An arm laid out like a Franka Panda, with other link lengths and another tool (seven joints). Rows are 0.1 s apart.
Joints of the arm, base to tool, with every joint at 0 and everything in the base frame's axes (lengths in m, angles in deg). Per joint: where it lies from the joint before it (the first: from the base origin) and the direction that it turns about. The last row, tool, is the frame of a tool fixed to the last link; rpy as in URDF.
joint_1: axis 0 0 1 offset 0 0 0.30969
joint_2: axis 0 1 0 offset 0 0 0
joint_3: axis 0 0 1 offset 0 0 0.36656
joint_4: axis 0 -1 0 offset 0.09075 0 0
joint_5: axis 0 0 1 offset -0.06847 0 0.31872
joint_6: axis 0 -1 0 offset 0 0 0
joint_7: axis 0 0 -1 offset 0.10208 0 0
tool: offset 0.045 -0.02 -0.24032 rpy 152.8 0 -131.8
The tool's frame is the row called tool.
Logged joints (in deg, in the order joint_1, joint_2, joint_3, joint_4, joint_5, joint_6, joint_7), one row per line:
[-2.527, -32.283, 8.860, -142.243, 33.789, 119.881, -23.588]
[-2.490, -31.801, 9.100, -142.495, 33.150, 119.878, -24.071]
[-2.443, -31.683, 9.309, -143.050, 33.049, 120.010, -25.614]
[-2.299, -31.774, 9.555, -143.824, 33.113, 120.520, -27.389]
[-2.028, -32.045, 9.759, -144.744, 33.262, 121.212, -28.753]
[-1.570, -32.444, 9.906, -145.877, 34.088, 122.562, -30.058]
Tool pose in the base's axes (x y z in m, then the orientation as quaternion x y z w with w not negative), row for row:
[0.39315, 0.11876, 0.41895, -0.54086, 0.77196, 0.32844, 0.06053]
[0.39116, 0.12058, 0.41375, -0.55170, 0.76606, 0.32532, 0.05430]
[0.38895, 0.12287, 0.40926, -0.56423, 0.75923, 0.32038, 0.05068]
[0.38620, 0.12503, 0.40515, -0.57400, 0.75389, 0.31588, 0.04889]
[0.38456, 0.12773, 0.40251, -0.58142, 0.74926, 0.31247, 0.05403]
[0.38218, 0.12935, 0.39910, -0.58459, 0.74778, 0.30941, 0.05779]
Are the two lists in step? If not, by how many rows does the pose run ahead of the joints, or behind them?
The pose runs 1 row ahead of the joints: the pose in row i belongs to the joints in row i + 1.
